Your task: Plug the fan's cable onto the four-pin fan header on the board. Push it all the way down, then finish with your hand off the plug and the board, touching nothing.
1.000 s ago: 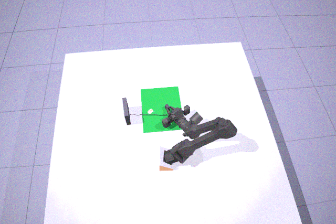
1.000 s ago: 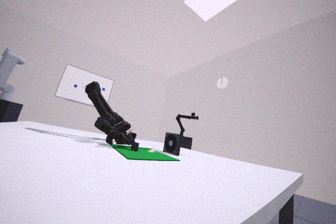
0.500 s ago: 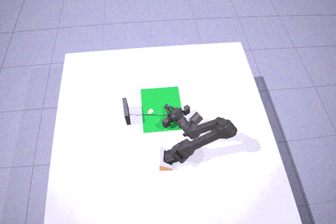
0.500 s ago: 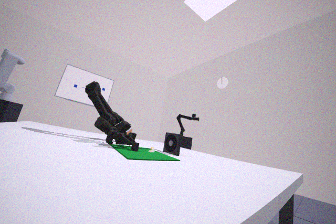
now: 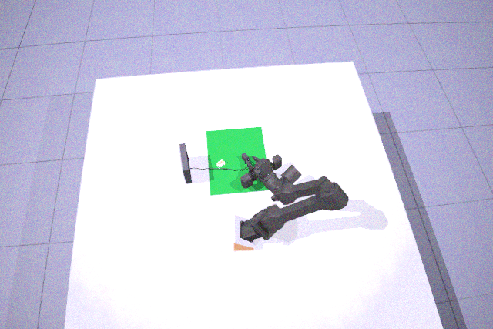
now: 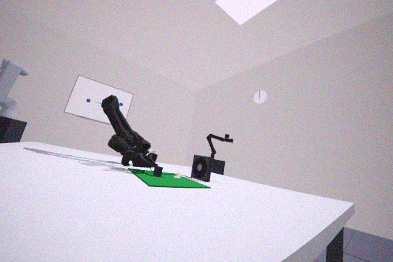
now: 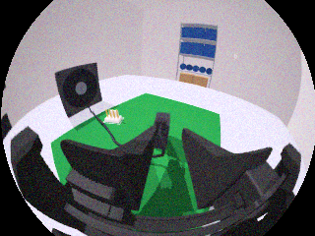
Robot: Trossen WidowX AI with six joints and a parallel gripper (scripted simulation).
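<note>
Right now the dark plug is 1 cm ahead of my gripper tip, 2 cm to the left of it and 2 cm below it. The rest, counted from my gripper tip: black fan (5 cm behind, 24 cm to the left, 2 cm above); four-pin header (1 cm behind, 12 cm to the left, 4 cm below); green board (1 cm ahead, 5 cm to the left, 5 cm below).
</note>
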